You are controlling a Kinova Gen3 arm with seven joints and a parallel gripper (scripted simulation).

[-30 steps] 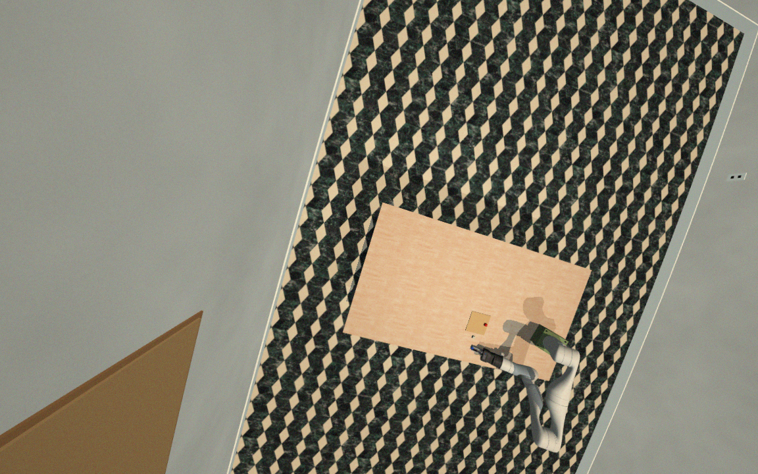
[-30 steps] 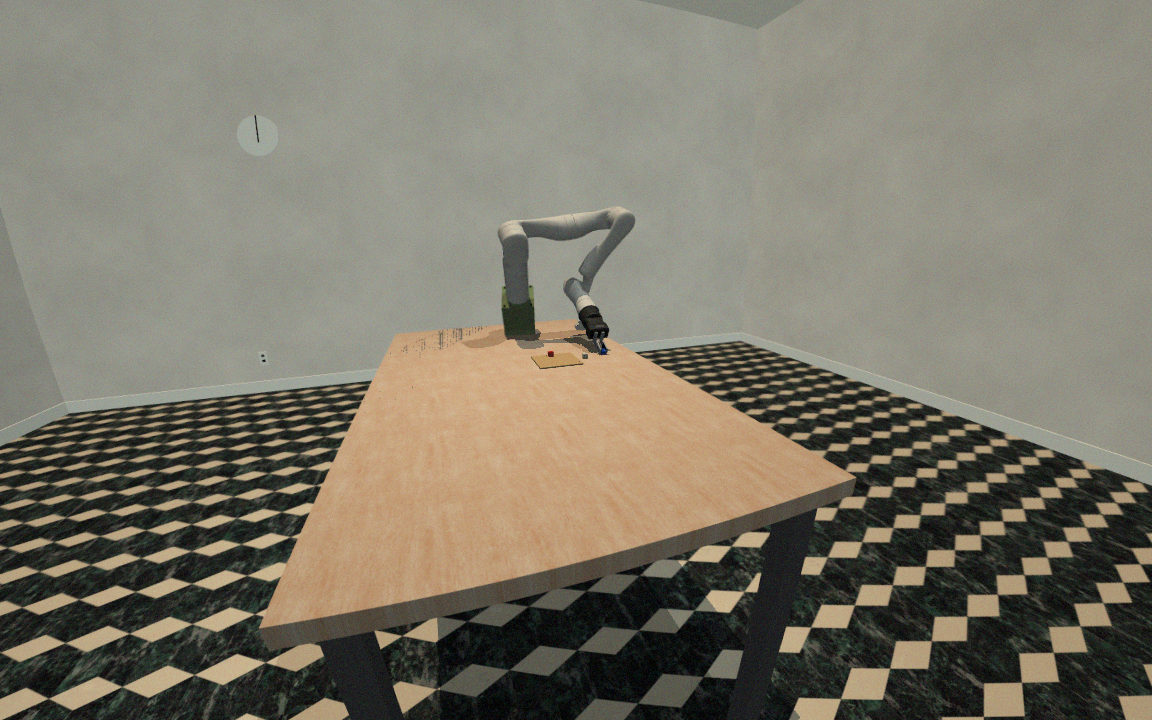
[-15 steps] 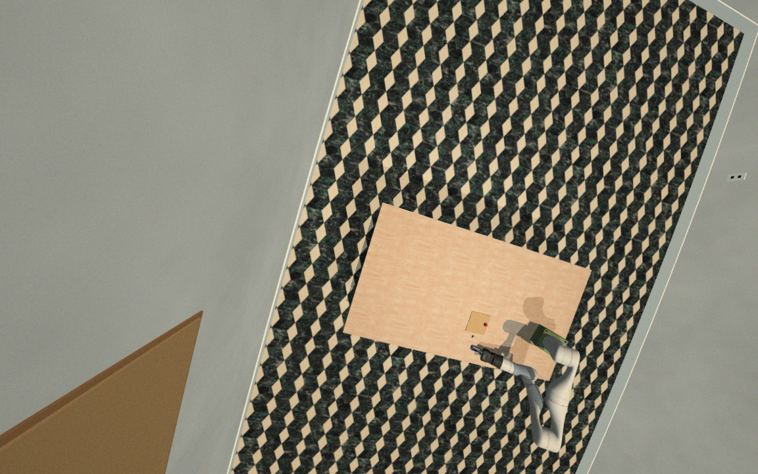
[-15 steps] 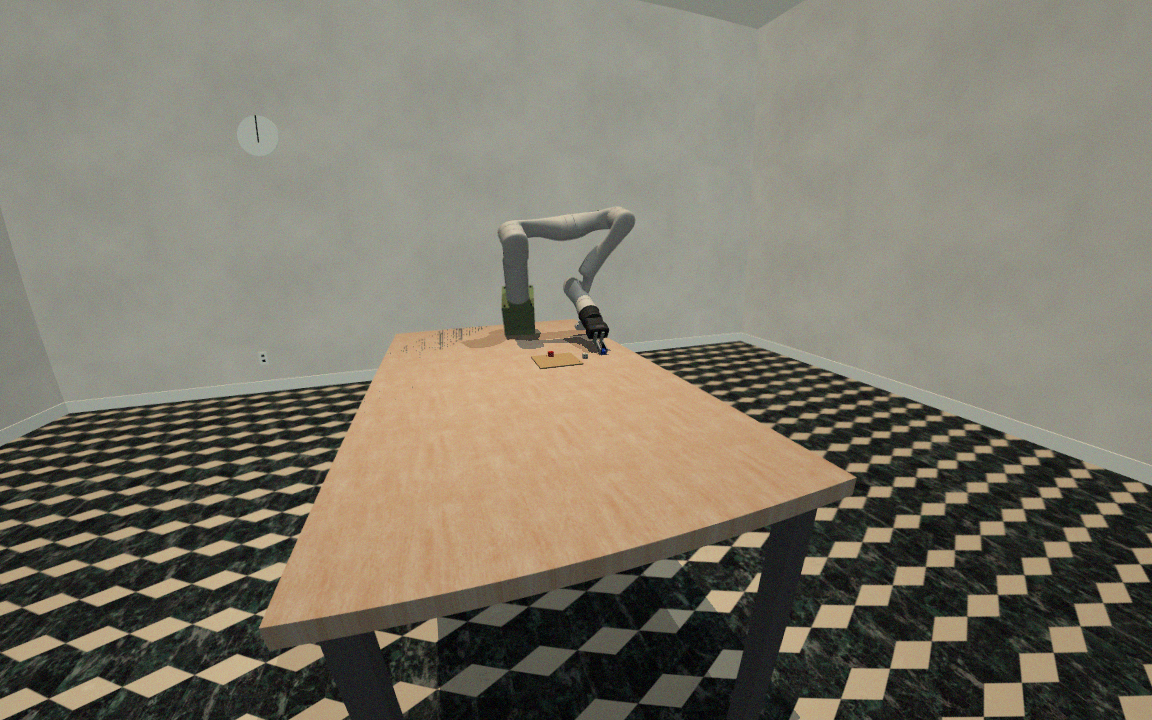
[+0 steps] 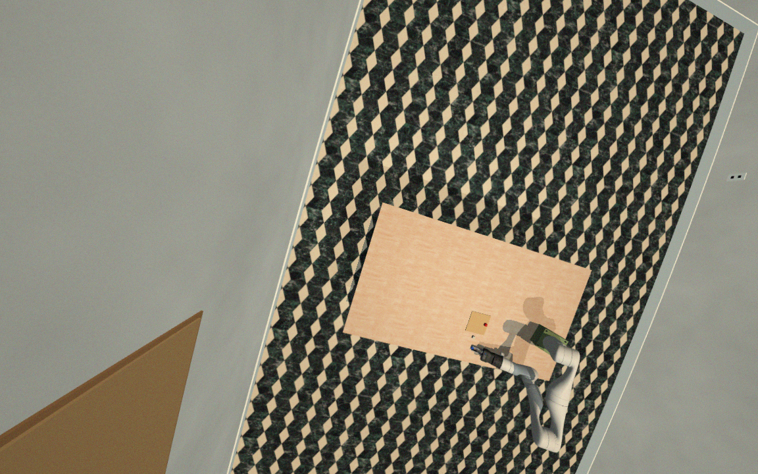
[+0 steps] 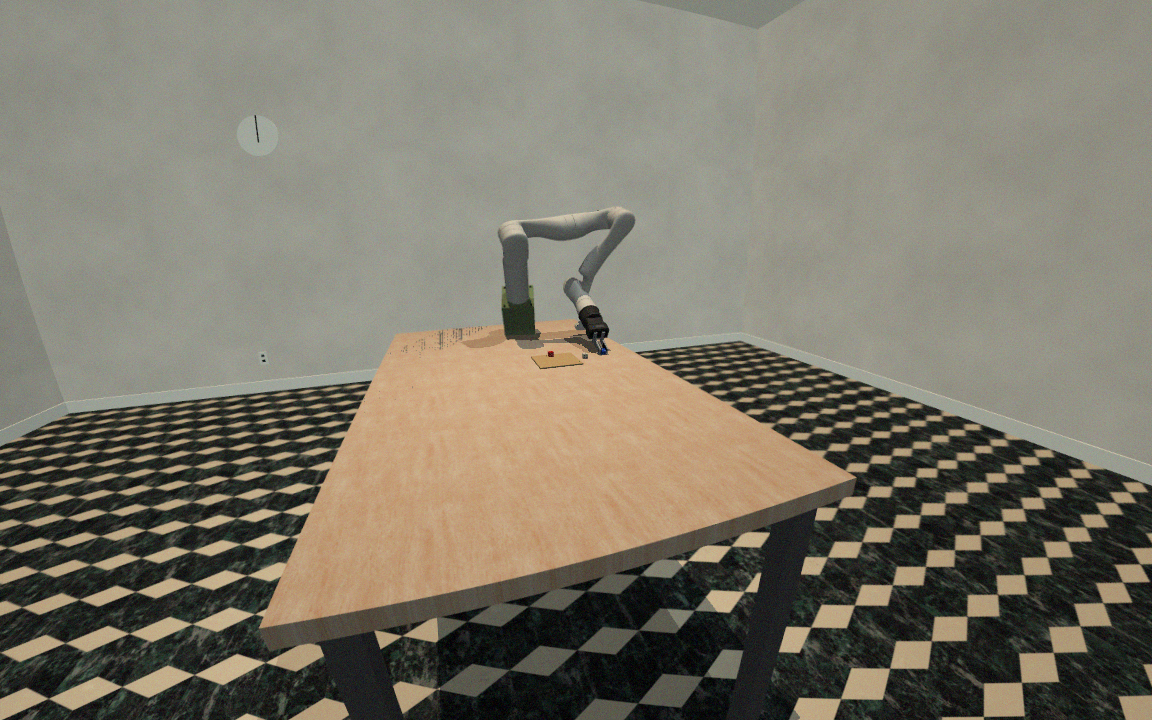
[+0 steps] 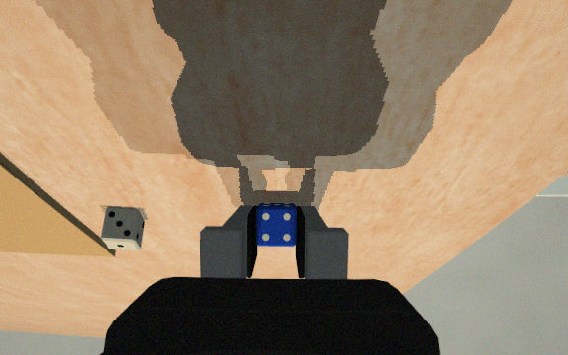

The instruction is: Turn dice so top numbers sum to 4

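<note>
The white die lies 2 cm ahead of my hand, 7 cm to the right of it and 1 cm below it. Also, from my hand: tan mat 2 cm ahead, 17 cm to the right, 2 cm below; blue die 1 cm ahead, 1 cm below; red die 3 cm behind, 18 cm to the right, 1 cm below.
</note>
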